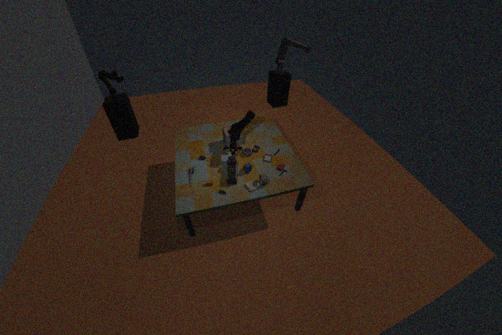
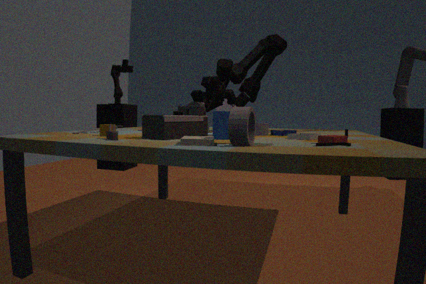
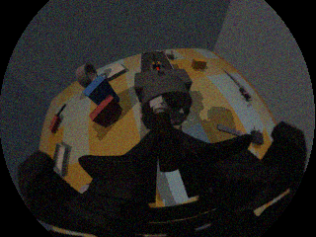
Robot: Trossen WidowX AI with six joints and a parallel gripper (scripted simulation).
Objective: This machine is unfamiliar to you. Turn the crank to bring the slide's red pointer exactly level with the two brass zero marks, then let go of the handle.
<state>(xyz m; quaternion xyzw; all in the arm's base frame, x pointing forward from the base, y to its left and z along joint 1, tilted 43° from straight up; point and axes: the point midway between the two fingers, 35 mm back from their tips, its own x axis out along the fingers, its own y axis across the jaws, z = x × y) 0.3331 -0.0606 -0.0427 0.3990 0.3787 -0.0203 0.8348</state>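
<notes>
Now: the red pointer 12 cm ahead of my gripper tip, 5 cm to the right of it and 1 cm below it. Round my gripper tip: blue block (17 cm ahead, 10 cm to the left, 5 cm below); then yellow block (20 cm ahead, 30 cm to the right, 7 cm below); then dark crank handle (2 cm behind, 1 cm to the left, 3 cm above).
</notes>
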